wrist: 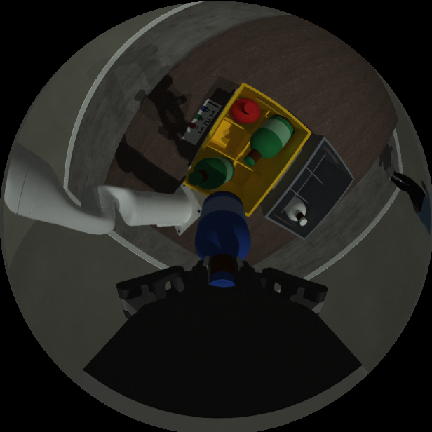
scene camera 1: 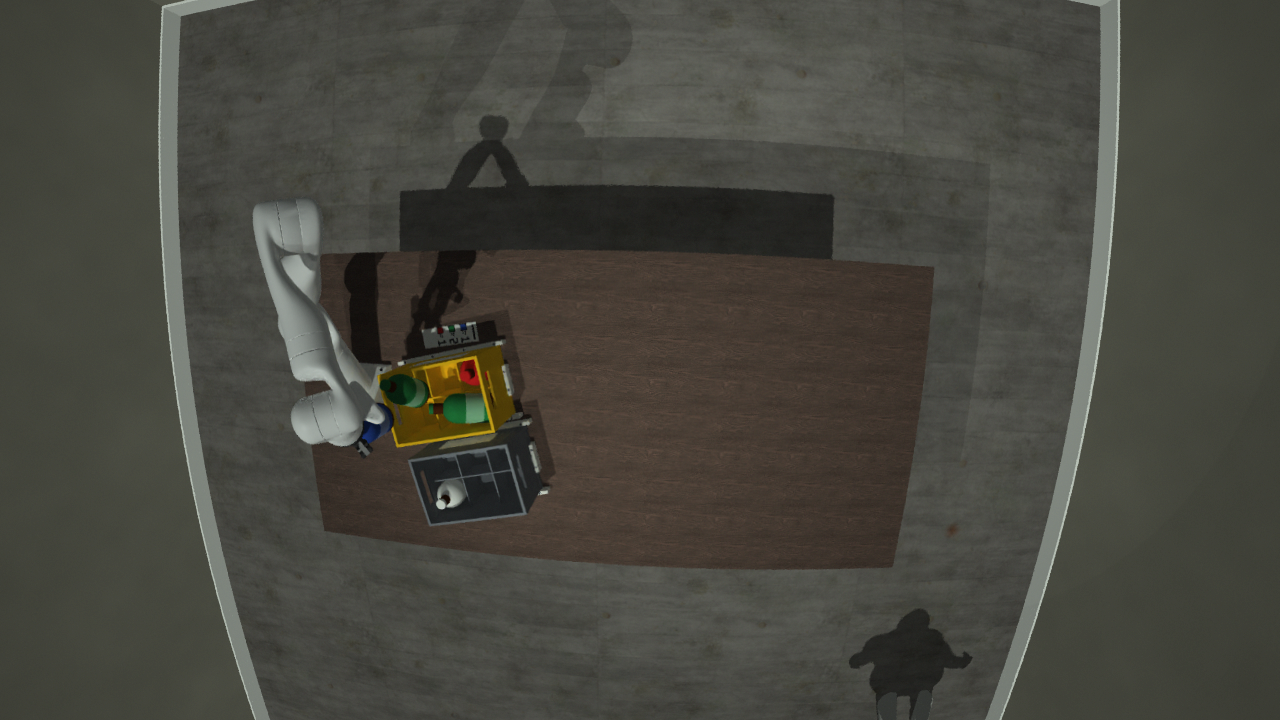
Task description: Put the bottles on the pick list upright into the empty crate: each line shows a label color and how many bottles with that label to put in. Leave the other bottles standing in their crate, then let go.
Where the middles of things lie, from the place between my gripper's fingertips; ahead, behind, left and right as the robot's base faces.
My gripper is now 10 mm past the blue bottle (wrist: 222, 232) and 50 mm above it. Also, from my hand: white bottle (scene camera 1: 451, 493) (50 mm ahead, 270 mm to the right, 310 mm below); then pick list (scene camera 1: 466, 332) (80 mm ahead, 140 mm to the left, 390 mm below).
